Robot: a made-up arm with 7 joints. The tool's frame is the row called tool.
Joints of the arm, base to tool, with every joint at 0 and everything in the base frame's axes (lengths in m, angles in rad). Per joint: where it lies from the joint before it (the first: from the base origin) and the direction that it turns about. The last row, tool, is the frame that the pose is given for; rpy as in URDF.
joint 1: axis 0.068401 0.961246 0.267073 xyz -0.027 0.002 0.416
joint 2: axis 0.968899 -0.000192 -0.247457 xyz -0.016 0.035 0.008
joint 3: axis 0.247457 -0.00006 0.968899 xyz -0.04 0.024 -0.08
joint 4: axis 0.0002 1 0.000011 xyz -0.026 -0.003 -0.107
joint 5: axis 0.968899 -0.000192 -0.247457 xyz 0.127 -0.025 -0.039
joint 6: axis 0.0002 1 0.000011 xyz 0.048 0.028 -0.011
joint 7: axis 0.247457 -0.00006 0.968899 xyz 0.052 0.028 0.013
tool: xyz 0.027 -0.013 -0.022 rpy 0 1.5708 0
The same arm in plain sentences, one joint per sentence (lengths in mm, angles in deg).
The arm has seven revolute joints in a row. What follows holds with every joint at zero, and every direction is one of the base frame's.
The first joint is mounted 27 mm along -x and 2 mm along +y and 416 mm along +z from the base frame's origin and turns about the direction (0.068403, 0.961235, 0.26711).
The second joint is mounted 16 mm along -x and 35 mm along +y and 8 mm along +z from the first joint and turns about the direction (0.968889, -0.0002, -0.247497).
The third joint is mounted 40 mm along -x and 24 mm along +y and 80 mm along -z from the second joint and turns about the direction (0.247497, -0.0001, 0.968889).
The fourth joint is mounted 26 mm along -x and 3 mm along -y and 107 mm along -z from the third joint and turns about the direction (0.0002, 1, 0).
The fifth joint is mounted 127 mm along +x and 25 mm along -y and 39 mm along -z from the fourth joint and turns about the direction (0.968889, -0.0002, -0.247497).
The sixth joint is mounted 48 mm along +x and 28 mm along +y and 11 mm along -z from the fifth joint and turns about the direction (0.0002, 1, 0).
The seventh joint is mounted 52 mm along +x and 28 mm along +y and 13 mm along +z from the sixth joint and turns about the direction (0.247497, -0.0001, 0.968889).
The tool frame, which is the frame that the pose is given for, is mounted 27 mm along +x and 13 mm along -y and 22 mm along -z from the seventh joint; its axes are the base frame's turned by roll 0, pitch 90 and yaw 0 deg (as in URDF: about the fixed x, then y, then z).

